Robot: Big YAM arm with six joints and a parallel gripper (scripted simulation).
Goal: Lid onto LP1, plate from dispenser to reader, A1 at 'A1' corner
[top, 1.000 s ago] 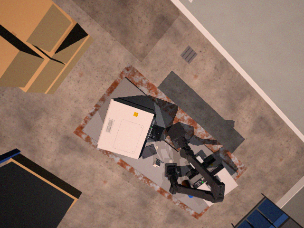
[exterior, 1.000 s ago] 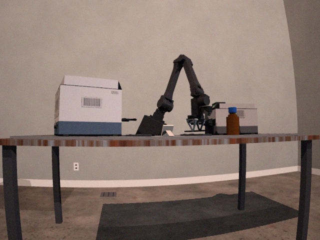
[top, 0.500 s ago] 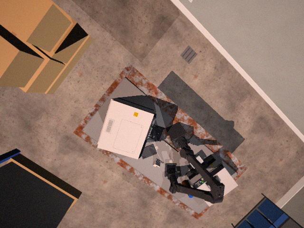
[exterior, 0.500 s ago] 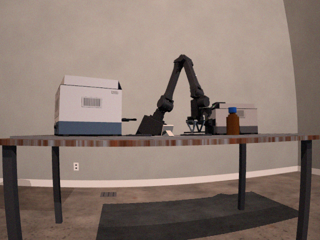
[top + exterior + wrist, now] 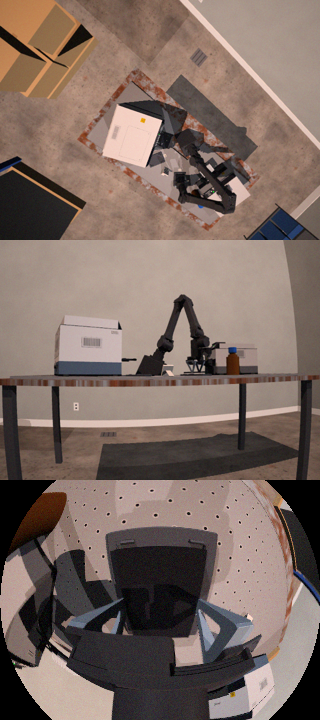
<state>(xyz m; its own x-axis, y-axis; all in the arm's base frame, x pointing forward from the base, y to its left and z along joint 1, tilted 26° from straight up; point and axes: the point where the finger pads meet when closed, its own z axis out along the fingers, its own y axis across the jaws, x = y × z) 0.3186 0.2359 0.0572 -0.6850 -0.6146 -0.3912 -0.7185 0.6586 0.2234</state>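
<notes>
The plate lid lies 10 mm below my hand. Round my hand: brown capped bottle (260 mm to the left, 90 mm above, 20 mm behind); white well plate (280 mm behind, 70 mm above, 60 mm to the left).
</notes>
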